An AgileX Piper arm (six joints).
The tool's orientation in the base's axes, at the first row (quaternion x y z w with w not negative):
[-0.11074, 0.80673, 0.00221, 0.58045]
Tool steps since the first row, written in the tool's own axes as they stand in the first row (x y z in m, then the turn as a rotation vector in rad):
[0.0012, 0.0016, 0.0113, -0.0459, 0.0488, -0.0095]
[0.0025, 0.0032, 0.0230, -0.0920, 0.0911, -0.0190]
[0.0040, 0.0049, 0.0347, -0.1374, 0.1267, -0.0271]
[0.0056, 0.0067, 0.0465, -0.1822, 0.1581, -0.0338]
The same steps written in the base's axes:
[0.0099, 0.0028, -0.0050, -0.0039, 0.0544, 0.0400]
[0.0202, 0.0057, -0.0102, -0.0065, 0.1026, 0.0810]
[0.0304, 0.0087, -0.0157, -0.0069, 0.1442, 0.1217]
[0.0406, 0.0117, -0.0213, -0.0053, 0.1818, 0.1620]

